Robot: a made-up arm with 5 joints.
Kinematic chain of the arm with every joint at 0, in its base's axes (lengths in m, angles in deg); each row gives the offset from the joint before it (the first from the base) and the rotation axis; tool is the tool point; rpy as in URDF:
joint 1: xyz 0 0 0.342 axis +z
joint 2: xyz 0 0 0 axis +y
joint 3: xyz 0.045 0 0.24 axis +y
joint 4: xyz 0.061 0 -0.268 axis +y
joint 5: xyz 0.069 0 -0.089 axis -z
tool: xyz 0 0 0 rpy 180 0 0
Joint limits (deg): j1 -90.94..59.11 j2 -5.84..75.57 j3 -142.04..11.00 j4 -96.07..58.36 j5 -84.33..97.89
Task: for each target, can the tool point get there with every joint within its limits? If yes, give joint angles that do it. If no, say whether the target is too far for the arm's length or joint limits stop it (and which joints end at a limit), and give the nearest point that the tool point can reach.
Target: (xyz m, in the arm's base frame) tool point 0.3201 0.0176 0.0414
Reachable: yes | joints 3.14 61.63 -58.07 11.37 71.33
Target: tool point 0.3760 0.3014 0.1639
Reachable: yes | joints 38.72 59.18 -77.87 -19.09 8.67
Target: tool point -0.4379 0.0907 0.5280
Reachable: no: joint limits stop it (at a limit: joint 2, joint 3, joint 4) | nearest point -0.1252 0.0259 0.3145 | short by 0.384 m
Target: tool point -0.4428 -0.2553 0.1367
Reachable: no: joint limits stop it (at a limit: joint 2) | nearest point -0.1110 -0.0640 0.2491 | short by 0.399 m
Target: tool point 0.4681 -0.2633 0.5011
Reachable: yes | joints -29.36 40.22 -102.25 -33.10 84.21
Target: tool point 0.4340 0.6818 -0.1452
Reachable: no: too far | nearest point 0.2861 0.4495 0.1004 | short by 0.369 m
